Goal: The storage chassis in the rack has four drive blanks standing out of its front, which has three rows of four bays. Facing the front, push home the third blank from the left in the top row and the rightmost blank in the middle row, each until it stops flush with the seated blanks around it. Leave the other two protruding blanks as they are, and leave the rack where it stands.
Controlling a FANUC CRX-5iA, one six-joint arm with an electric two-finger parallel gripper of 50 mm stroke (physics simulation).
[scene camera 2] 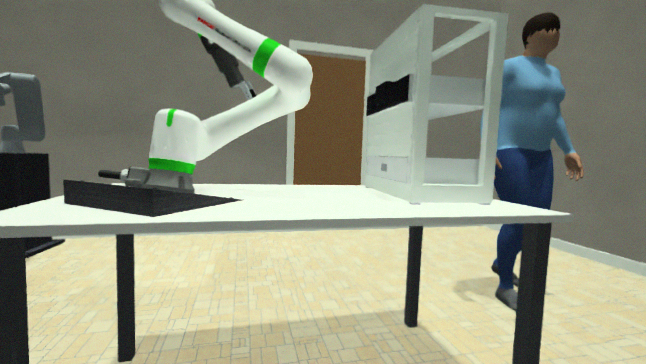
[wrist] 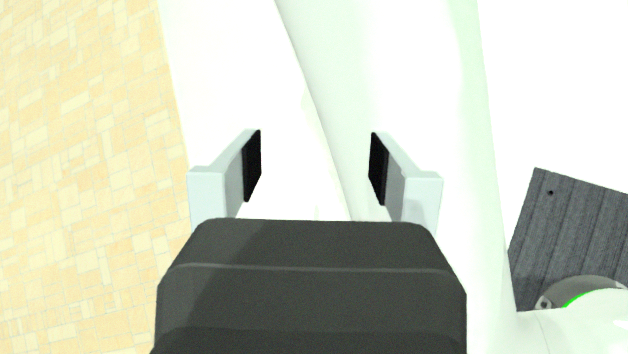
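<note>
The rack stands upright on the right part of the table in the scene view, seen from its side. The dark storage chassis sits in its upper half, its front toward the arm. The front is seen at a steep slant, so single blanks, rows and bays cannot be told apart. My gripper is open and empty. It hangs tilted down behind the arm, well to the left of the rack and apart from it. The rack and chassis do not show in the wrist view.
The white table carries the arm's dark base plate at the left. My own white arm link passes behind the fingers in the wrist view. A person stands behind the rack at the right. Another machine stands at the far left.
</note>
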